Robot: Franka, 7 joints.
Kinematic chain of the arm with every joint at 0, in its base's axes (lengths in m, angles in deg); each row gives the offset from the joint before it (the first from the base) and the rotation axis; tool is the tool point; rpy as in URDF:
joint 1: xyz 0 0 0.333 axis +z
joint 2: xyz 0 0 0 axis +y
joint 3: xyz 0 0 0.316 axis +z
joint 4: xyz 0.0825 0 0 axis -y
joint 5: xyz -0.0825 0 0.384 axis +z
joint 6: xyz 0 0 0 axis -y
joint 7: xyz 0.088 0 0 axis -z
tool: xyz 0 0 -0.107 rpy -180 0 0
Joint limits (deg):
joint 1: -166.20..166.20
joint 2: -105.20..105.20
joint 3: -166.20..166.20
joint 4: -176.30..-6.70
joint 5: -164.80..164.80
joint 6: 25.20..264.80
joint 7: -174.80..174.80
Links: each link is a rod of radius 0.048 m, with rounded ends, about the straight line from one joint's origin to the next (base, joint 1, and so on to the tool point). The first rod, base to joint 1, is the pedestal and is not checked.
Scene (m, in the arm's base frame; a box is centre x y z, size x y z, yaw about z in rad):
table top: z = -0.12
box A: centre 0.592 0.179 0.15 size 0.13 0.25 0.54 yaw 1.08
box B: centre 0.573 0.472 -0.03 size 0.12 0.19 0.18 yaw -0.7
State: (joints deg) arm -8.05 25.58 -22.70 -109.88 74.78 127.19 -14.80
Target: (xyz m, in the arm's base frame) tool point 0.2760 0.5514 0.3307
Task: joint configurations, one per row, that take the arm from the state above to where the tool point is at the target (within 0.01 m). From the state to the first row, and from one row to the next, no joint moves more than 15 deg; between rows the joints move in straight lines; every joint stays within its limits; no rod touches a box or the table.
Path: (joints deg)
1: 1.04 17.34 -10.23 -98.78 81.05 124.70 -7.98
2: 10.13 9.09 2.23 -87.68 87.32 122.21 -1.17
3: 19.22 0.85 14.70 -76.59 93.59 119.72 5.65
4: 25.54 7.36 16.98 -88.25 87.59 119.00 -1.17
5: 31.85 13.88 19.25 -99.91 81.59 118.27 -7.98
6: 38.16 20.39 21.53 -111.57 75.59 117.54 -14.80

